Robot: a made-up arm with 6 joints. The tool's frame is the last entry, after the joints.
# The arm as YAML. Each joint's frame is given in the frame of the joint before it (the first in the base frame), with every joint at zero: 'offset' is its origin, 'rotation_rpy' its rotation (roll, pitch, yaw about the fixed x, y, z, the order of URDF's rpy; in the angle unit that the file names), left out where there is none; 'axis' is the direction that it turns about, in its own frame. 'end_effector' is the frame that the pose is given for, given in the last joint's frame.
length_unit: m
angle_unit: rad
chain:
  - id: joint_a
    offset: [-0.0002, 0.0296, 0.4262]
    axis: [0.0, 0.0, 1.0]
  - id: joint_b
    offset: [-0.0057, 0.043, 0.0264]
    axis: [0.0, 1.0, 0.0]
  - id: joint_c
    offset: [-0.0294, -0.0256, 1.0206]
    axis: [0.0, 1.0, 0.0]
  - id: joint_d
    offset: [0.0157, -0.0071, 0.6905]
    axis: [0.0, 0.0, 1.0]
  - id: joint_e
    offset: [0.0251, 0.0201, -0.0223]
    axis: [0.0, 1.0, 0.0]
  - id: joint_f
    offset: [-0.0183, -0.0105, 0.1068]
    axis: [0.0, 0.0, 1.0]
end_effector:
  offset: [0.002, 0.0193, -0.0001]
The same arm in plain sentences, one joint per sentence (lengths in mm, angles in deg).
The arm has six revolute joints in a row. What follows holds with every joint at zero, and every direction is one of the base frame's. The first joint lies 0.2 mm along -x and 29.6 mm along +y and 426.2 mm along +z from the base frame's origin and rotates about +z. The second joint lies 5.7 mm along -x and 43 mm along +y and 26.4 mm along +z from the first joint and rotates about +y. The third joint lies 29.4 mm along -x and 25.6 mm along -y and 1020.6 mm along +z from the second joint and rotates about +y. The fourth joint lies 15.7 mm along +x and 7.1 mm along -y and 690.5 mm along +z from the third joint and rotates about +z. The fifth joint lies 25.1 mm along +x and 20.1 mm along +y and 22.3 mm along -z from the fourth joint and rotates about +y. The sixth joint lies 18.3 mm along -x and 10.5 mm along -y and 106.8 mm along +z from the fifth joint and rotates about +z. The tool frame, which is the frame that the pose is given for, lies 2 mm along +x and 19.3 mm along +y and 0.1 mm along -z from the sixth joint; its axes are parallel to the base frame's.
